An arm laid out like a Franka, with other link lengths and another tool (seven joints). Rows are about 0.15 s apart.
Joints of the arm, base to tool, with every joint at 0 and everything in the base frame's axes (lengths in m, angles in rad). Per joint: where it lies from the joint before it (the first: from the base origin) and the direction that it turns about. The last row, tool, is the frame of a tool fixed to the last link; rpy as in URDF.
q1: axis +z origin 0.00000 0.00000 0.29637
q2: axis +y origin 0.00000 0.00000 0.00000
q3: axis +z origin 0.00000 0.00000 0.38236
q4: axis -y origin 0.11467 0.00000 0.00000
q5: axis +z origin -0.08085 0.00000 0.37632
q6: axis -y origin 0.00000 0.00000 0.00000
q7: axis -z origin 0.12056 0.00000 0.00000
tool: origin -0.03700 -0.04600 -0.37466 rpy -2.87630 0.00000 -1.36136
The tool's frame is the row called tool.
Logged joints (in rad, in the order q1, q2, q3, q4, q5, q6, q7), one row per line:
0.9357 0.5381 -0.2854 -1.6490 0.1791 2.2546 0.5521
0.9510 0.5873 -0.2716 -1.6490 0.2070 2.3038 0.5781
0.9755 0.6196 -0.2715 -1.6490 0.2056 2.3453 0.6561
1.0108 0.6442 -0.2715 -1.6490 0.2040 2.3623 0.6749
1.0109 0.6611 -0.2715 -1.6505 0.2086 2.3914 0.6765
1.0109 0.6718 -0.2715 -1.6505 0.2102 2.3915 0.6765
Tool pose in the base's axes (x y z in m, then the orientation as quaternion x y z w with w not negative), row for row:
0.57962 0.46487 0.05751 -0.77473 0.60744 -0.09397 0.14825
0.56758 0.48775 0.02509 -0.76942 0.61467 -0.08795 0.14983
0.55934 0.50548 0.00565 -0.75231 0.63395 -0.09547 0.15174
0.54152 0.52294 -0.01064 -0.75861 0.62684 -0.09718 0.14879
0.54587 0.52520 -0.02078 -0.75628 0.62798 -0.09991 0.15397
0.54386 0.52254 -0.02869 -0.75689 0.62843 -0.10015 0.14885
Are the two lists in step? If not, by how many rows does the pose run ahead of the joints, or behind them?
They are in step.
